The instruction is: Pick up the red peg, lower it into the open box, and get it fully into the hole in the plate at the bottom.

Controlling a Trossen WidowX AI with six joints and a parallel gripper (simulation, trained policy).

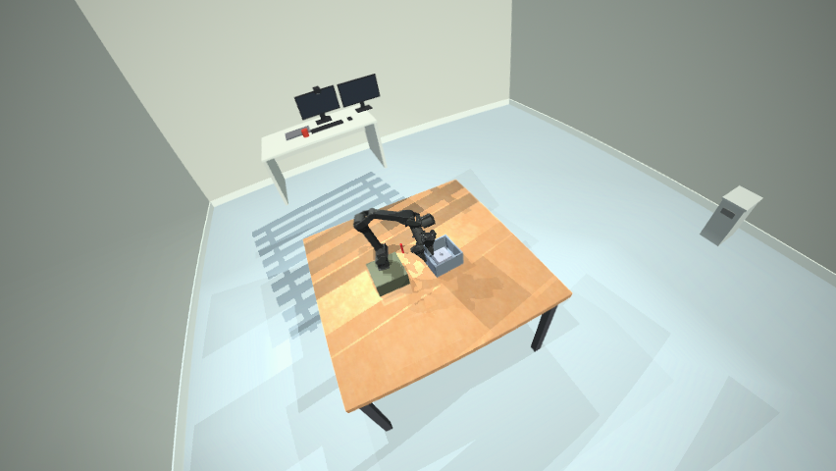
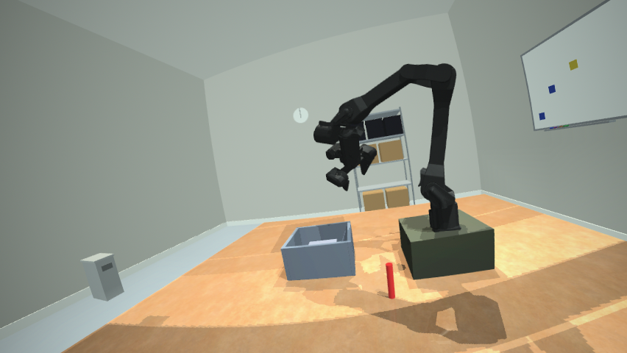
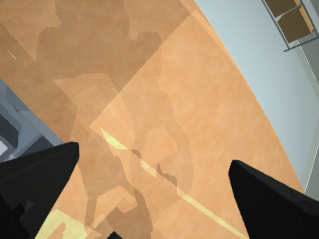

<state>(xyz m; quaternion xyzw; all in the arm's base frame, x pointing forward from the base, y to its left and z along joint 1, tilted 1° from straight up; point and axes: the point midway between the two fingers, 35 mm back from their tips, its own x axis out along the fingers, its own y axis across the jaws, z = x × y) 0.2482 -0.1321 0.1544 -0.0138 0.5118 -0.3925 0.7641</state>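
The red peg lies 120 mm behind my gripper tip, 300 mm to the left of it and 180 mm below it. The rest, counted from my gripper tip: blue-grey box: 100 mm ahead, 150 mm to the left, 200 mm below.
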